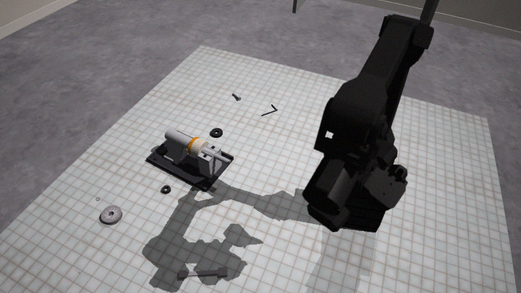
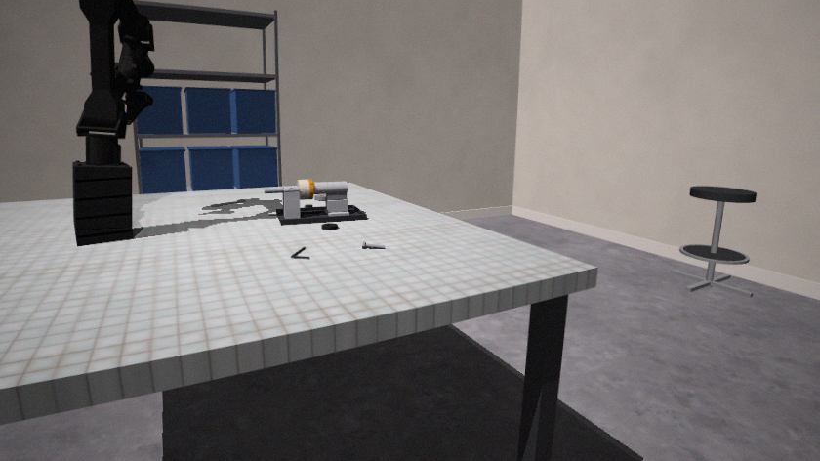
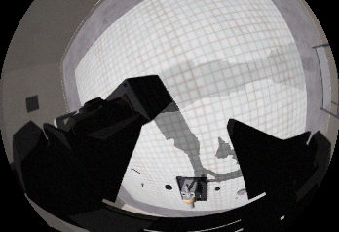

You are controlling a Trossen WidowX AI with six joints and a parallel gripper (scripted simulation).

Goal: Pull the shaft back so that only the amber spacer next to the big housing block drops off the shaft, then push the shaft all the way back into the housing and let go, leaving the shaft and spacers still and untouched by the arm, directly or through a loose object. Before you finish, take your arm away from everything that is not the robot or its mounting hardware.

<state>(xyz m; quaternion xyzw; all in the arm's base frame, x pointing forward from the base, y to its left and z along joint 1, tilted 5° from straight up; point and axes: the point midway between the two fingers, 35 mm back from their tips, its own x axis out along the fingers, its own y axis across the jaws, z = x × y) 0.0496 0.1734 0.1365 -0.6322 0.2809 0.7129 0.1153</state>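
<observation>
My gripper is now 38 cm short of the grey shaft, 22 cm to the left of it and 22 cm above it. Round my hand: amber spacer 42 cm ahead, 23 cm to the right, 22 cm below; then grey disc 58 cm ahead, 2 cm to the left, 29 cm below; then screw 40 cm ahead, 58 cm to the right, 29 cm below.
</observation>
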